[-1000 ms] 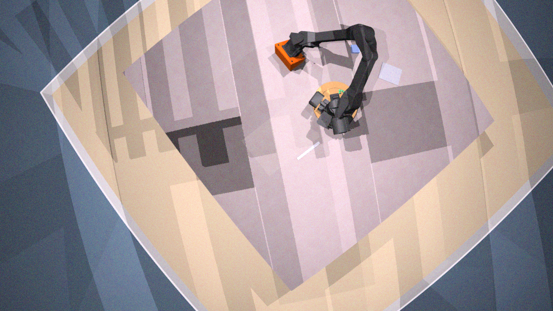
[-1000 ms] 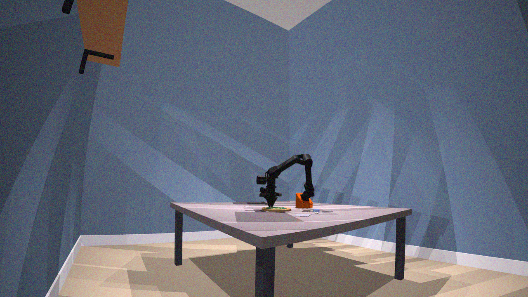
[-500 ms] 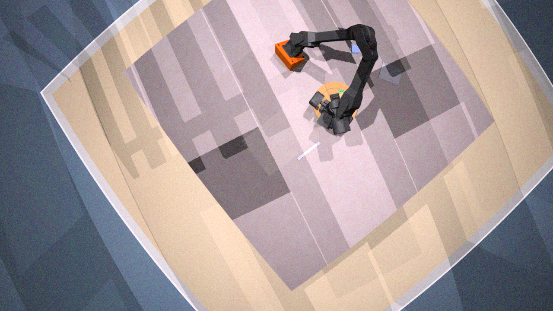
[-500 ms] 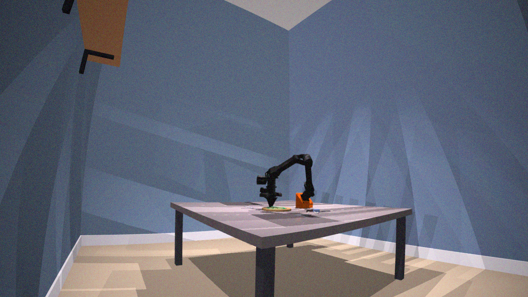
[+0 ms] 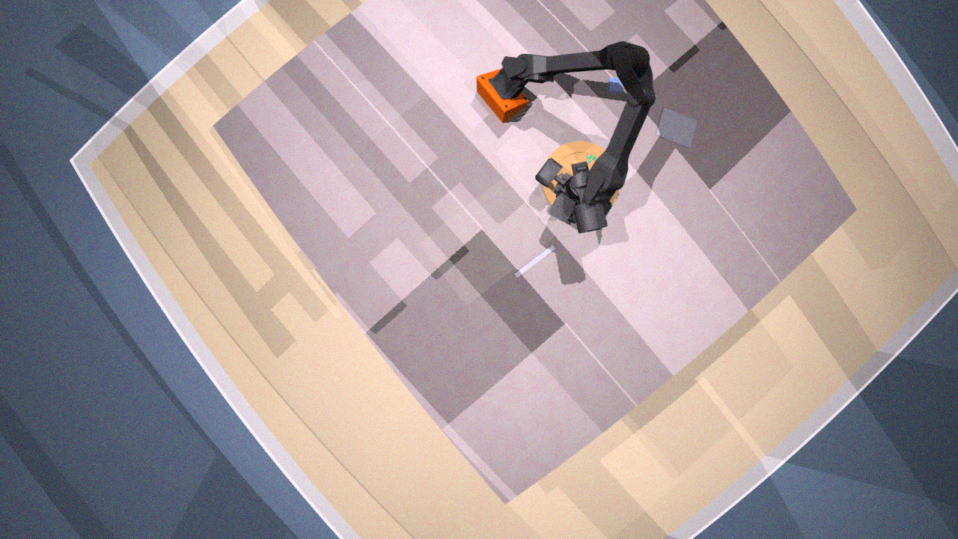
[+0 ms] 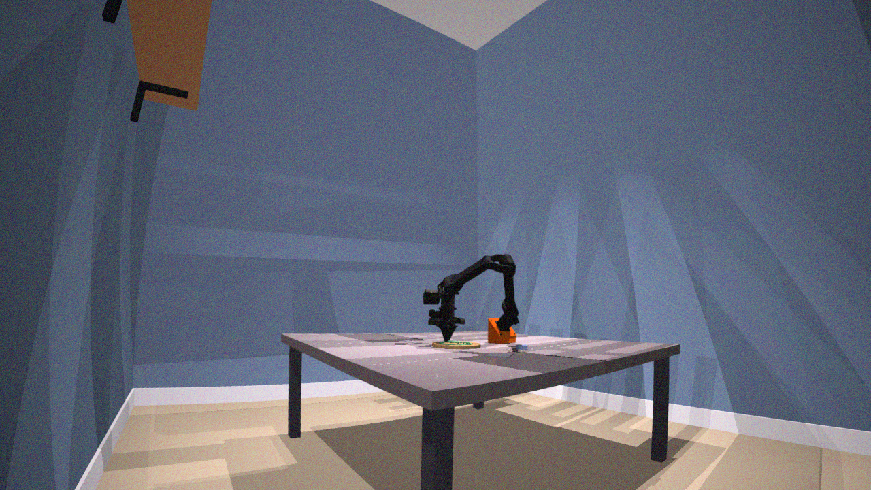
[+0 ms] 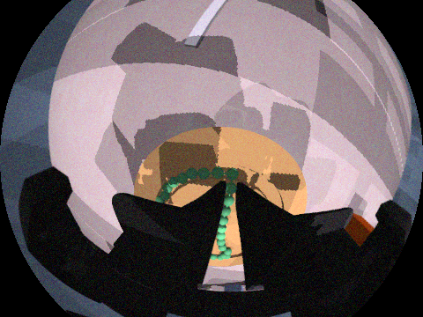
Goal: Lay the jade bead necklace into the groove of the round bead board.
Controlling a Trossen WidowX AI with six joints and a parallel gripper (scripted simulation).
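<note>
My gripper tip is 50 mm to the right of the round tan bead board, 10 mm past it and 10 mm above it. The rest, counted from my gripper tip: white strip 160 mm to the right, 90 mm ahead, 10 mm below; then pale square sheet 350 mm to the left, 10 mm below, 10 mm ahead; then blue cube 280 mm to the left, 170 mm behind, 10 mm below.
</note>
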